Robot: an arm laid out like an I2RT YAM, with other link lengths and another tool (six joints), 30 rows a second.
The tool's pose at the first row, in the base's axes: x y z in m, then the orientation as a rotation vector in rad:
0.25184, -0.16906, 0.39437, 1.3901, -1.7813, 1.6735
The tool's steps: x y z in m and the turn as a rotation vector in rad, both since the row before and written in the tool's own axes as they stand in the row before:
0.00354, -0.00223, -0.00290, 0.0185, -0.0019, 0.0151
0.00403, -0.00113, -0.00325, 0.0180, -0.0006, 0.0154
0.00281, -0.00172, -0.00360, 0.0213, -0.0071, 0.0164
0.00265, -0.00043, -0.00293, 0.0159, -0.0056, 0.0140
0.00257, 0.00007, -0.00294, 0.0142, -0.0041, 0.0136
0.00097, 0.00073, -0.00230, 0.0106, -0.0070, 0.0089
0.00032, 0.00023, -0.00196, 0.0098, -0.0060, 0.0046
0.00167, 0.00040, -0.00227, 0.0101, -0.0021, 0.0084
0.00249, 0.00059, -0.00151, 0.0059, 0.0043, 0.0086
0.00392, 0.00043, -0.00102, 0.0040, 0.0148, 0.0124
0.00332, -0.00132, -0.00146, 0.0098, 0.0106, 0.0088
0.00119, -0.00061, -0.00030, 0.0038, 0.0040, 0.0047
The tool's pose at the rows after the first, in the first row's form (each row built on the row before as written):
0.25090, -0.16757, 0.39915, 1.3898, -1.7861, 1.7011
0.24860, -0.16618, 0.40372, 1.3875, -1.7906, 1.7288
0.24711, -0.16386, 0.40775, 1.3929, -1.7973, 1.7583
0.24488, -0.16235, 0.41067, 1.3960, -1.8041, 1.7812
0.24224, -0.16093, 0.41318, 1.3969, -1.8107, 1.8026
0.24018, -0.15952, 0.41391, 1.4029, -1.8163, 1.8165
0.23895, -0.15802, 0.41441, 1.4103, -1.8174, 1.8278
0.23673, -0.15693, 0.41582, 1.4107, -1.8204, 1.8428
0.23428, -0.15693, 0.41751, 1.4020, -1.8233, 1.8554
0.23139, -0.15797, 0.42019, 1.3777, -1.8264, 1.8714
0.22978, -0.15792, 0.42370, 1.3625, -1.8237, 1.8908
0.22938, -0.15805, 0.42500, 1.3558, -1.8240, 1.8989

